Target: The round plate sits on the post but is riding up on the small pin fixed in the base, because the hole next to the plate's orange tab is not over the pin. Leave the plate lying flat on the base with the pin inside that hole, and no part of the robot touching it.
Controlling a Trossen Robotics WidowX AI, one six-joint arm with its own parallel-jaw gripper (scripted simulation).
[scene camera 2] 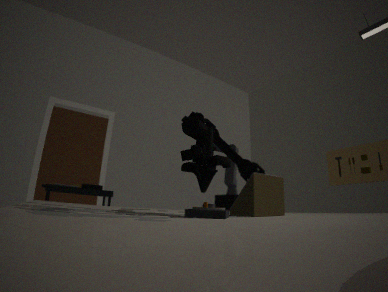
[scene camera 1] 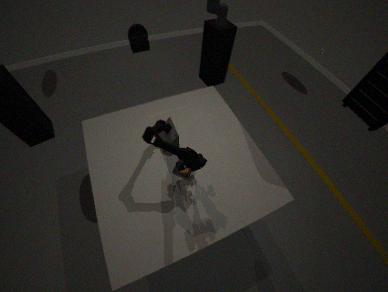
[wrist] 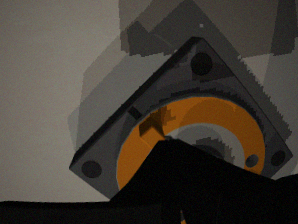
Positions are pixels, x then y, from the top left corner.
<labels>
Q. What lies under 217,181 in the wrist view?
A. My gripper.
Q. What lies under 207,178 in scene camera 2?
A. My gripper.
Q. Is my gripper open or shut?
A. Shut.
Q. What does my gripper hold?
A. Nothing.
</labels>
